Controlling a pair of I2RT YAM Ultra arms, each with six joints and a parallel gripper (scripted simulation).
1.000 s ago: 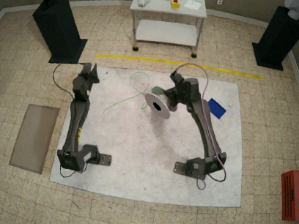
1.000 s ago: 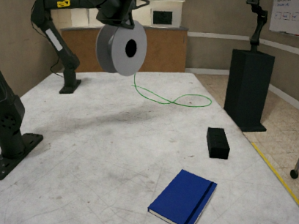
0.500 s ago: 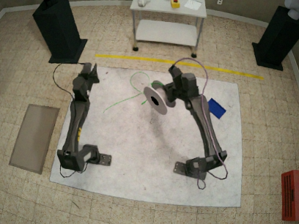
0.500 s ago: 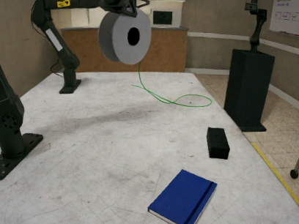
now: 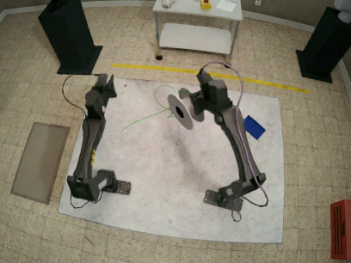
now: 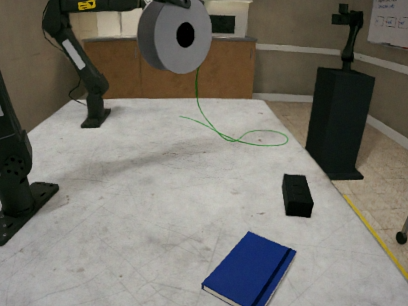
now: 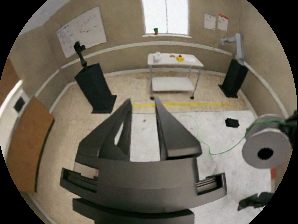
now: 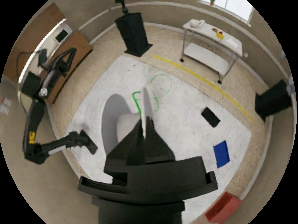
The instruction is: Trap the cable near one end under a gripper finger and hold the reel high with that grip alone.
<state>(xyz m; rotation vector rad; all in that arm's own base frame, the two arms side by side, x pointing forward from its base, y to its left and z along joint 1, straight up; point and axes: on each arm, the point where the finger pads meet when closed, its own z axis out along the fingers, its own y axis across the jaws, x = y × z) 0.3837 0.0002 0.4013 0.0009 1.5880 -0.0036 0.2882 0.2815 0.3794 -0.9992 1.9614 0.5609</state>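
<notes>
Now: the grey reel 7 cm below my right hand, 2 cm to the left of it and 2 cm behind it. The rest, counted from my right hand: black block (36 cm below, 23 cm ahead, 19 cm to the right); blue notebook (37 cm to the right, 37 cm below, 10 cm ahead).
</notes>
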